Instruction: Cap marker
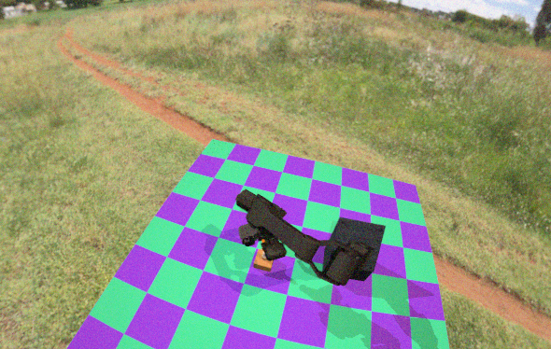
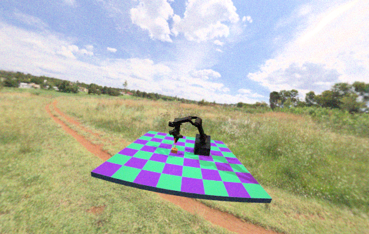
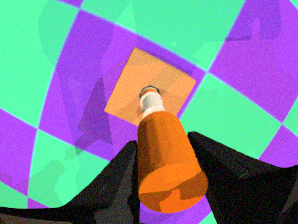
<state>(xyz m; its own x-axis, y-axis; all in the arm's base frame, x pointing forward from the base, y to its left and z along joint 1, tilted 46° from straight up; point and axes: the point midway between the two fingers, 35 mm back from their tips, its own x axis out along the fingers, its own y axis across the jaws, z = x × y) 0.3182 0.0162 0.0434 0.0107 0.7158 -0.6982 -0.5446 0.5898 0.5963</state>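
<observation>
The marker lies 5 cm below my gripper tip. Round my gripper tip: orange cap: 1 cm above; then holder block: 11 cm below.
</observation>
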